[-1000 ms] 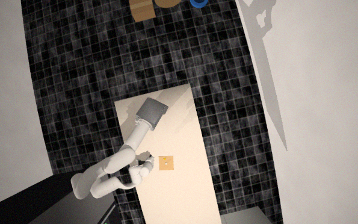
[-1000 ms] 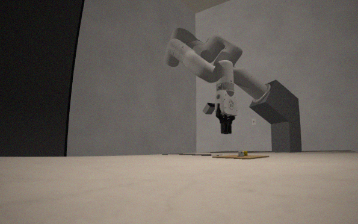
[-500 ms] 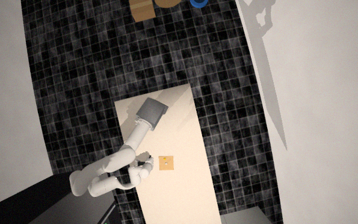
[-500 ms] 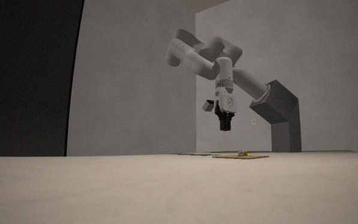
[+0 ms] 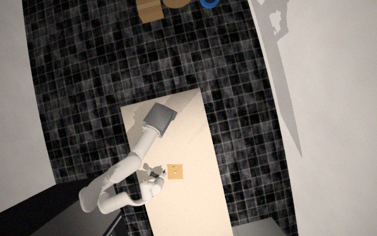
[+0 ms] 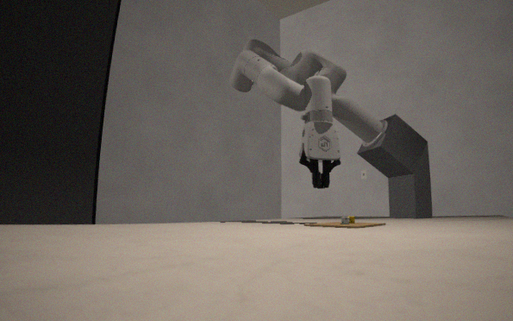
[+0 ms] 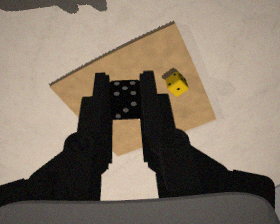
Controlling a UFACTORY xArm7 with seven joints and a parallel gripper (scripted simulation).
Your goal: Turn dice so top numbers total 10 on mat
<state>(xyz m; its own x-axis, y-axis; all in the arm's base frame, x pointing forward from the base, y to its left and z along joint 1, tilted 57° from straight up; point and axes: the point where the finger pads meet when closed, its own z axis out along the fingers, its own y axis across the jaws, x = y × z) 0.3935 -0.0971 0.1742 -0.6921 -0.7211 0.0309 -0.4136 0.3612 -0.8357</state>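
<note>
Right now my hand is 7 cm short of the pale die, 6 cm to the right of it and 10 cm above it. Also, from my hand: tan mat: 7 cm ahead, 6 cm to the left, 11 cm below; yellow die: 3 cm ahead, 8 cm to the left, 10 cm below; black die: 1 cm below.
</note>
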